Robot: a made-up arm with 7 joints.
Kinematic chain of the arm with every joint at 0, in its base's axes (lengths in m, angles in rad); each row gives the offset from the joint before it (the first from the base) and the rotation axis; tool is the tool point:
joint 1: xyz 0 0 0.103 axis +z
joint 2: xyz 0 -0.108 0.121 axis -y
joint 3: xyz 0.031 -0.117 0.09 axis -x
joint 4: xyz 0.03 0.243 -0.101 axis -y
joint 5: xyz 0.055 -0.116 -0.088 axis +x
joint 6: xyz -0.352 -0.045 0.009 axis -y
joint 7: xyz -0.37 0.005 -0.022 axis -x
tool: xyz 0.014 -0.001 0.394
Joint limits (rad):
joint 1: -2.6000..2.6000
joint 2: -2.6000..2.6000
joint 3: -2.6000..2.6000
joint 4: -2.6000..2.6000
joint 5: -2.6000..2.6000
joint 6: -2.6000..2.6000
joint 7: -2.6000..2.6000
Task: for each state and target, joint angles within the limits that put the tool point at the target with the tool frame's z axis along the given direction. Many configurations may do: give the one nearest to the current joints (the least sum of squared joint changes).
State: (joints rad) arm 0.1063 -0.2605 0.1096 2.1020 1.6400 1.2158 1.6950
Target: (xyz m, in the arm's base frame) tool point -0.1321 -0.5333 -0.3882 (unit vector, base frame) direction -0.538 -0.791 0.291
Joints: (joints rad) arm 0.4969 -0.8099 0.4325 2.1616 1.7293 0.3098 1.4993
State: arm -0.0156 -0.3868 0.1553 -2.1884 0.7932 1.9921 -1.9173
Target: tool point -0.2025 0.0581 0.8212 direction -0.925 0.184 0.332
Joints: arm -0.7039 -0.3611 -0.2802 -2.1048 1.0819 1.5411 -1.9041
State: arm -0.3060 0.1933 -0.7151 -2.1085 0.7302 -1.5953 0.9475
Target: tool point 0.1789 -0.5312 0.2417 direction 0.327 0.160 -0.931
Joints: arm -0.4206 0.6232 -0.8652 -2.5316 1.3557 -0.9071 0.3356
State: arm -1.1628 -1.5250 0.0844 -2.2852 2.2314 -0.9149 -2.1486
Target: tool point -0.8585 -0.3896 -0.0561 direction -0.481 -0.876 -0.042
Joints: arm -1.9216 -1.6374 -0.7515 -2.3641 1.9360 -1.0645 -2.2683
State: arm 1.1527 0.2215 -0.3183 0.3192 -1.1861 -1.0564 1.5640
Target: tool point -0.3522 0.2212 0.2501 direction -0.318 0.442 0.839
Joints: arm 1.1368 0.8815 -0.2044 1.0074 -0.9385 -1.4271 0.8859
